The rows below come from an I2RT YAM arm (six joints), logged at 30 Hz.
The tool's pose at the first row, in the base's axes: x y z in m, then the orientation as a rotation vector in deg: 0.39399 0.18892 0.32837 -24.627 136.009 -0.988
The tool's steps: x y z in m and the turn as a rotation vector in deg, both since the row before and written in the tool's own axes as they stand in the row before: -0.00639 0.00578 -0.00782 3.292 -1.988 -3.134; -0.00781 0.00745 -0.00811 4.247 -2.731 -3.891; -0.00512 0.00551 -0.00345 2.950 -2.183 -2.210; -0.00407 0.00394 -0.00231 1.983 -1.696 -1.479; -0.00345 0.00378 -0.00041 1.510 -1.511 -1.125; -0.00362 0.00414 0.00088 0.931 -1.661 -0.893; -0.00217 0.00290 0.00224 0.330 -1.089 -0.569; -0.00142 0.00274 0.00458 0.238 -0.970 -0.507; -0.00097 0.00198 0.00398 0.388 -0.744 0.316; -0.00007 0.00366 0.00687 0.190 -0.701 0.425; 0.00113 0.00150 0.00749 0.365 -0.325 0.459; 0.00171 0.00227 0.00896 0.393 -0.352 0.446
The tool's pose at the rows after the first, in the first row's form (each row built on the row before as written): 0.39152 0.19553 0.33762 -26.568 132.981 -5.852; 0.38871 0.20475 0.34707 -28.777 128.741 -11.862; 0.38759 0.21185 0.35117 -29.686 125.506 -15.598; 0.38697 0.21724 0.35399 -30.269 123.068 -17.985; 0.38748 0.22222 0.35513 -30.706 120.979 -19.702; 0.38900 0.22757 0.35542 -31.228 118.940 -20.614; 0.39123 0.23108 0.35449 -31.713 117.682 -20.909; 0.39515 0.23399 0.35191 -32.173 116.576 -21.112; 0.39855 0.23606 0.34971 -31.669 115.818 -21.051; 0.40375 0.23900 0.34472 -31.173 115.179 -20.743; 0.40954 0.23950 0.33964 -30.503 114.858 -20.714; 0.41627 0.24031 0.33313 -29.833 114.499 -20.711
